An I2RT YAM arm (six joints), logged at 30 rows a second.
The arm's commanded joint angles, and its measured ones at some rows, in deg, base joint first. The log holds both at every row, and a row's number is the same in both.
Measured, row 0: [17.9, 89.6, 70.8, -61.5, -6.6, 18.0]
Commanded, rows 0 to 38: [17.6, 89.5, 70.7, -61.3, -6.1, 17.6]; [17.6, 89.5, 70.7, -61.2, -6.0, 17.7]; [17.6, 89.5, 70.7, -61.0, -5.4, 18.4]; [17.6, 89.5, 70.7, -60.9, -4.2, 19.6]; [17.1, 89.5, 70.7, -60.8, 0.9, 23.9]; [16.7, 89.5, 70.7, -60.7, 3.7, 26.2]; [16.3, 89.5, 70.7, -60.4, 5.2, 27.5]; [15.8, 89.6, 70.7, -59.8, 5.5, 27.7]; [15.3, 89.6, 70.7, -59.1, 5.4, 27.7]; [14.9, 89.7, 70.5, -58.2, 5.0, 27.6]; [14.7, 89.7, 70.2, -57.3, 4.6, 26.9]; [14.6, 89.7, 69.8, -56.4, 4.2, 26.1]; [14.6, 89.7, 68.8, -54.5, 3.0, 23.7]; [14.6, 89.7, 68.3, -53.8, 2.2, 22.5]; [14.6, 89.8, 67.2, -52.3, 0.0, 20.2]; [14.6, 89.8, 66.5, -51.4, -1.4, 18.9]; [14.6, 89.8, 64.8, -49.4, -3.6, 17.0]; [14.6, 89.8, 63.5, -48.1, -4.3, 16.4]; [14.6, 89.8, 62.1, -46.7, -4.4, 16.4]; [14.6, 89.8, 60.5, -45.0, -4.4, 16.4]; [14.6, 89.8, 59.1, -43.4, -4.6, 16.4]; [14.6, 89.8, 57.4, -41.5, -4.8, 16.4]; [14.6, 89.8, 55.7, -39.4, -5.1, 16.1]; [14.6, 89.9, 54.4, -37.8, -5.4, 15.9]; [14.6, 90.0, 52.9, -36.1, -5.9, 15.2]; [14.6, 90.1, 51.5, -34.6, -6.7, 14.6]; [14.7, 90.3, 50.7, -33.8, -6.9, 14.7]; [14.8, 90.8, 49.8, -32.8, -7.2, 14.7]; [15.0, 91.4, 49.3, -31.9, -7.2, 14.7]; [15.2, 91.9, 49.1, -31.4, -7.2, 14.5]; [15.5, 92.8, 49.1, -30.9, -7.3, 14.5]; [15.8, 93.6, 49.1, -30.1, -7.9, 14.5]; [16.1, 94.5, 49.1, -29.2, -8.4, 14.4]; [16.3, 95.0, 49.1, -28.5, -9.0, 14.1]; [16.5, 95.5, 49.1, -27.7, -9.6, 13.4]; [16.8, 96.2, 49.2, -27.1, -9.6, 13.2]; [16.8, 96.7, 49.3, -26.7, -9.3, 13.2]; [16.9, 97.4, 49.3, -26.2, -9.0, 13.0]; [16.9, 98.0, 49.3, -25.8, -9.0, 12.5]
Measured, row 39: [16.5, 96.2, 49.4, -26.7, -8.1, 14.2]
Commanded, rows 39 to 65: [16.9, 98.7, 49.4, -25.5, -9.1, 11.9]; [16.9, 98.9, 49.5, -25.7, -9.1, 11.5]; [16.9, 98.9, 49.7, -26.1, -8.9, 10.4]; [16.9, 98.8, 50.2, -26.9, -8.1, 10.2]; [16.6, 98.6, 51.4, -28.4, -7.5, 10.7]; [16.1, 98.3, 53.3, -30.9, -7.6, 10.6]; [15.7, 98.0, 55.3, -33.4, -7.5, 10.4]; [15.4, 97.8, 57.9, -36.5, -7.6, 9.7]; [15.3, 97.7, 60.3, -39.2, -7.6, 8.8]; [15.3, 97.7, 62.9, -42.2, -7.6, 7.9]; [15.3, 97.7, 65.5, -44.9, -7.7, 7.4]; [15.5, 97.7, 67.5, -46.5, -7.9, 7.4]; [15.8, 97.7, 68.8, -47.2, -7.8, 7.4]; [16.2, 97.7, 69.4, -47.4, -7.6, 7.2]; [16.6, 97.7, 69.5, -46.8, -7.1, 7.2]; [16.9, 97.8, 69.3, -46.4, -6.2, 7.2]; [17.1, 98.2, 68.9, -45.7, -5.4, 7.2]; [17.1, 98.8, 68.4, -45.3, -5.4, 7.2]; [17.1, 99.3, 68.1, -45.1, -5.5, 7.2]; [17.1, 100.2, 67.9, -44.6, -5.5, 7.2]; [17.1, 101.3, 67.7, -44.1, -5.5, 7.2]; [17.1, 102.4, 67.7, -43.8, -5.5, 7.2]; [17.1, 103.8, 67.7, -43.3, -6.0, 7.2]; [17.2, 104.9, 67.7, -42.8, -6.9, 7.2]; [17.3, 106.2, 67.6, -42.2, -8.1, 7.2]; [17.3, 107.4, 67.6, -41.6, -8.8, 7.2]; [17.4, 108.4, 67.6, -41.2, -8.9, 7.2]
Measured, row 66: [17.0, 105.1, 68.4, -42.2, -7.2, 7.7]
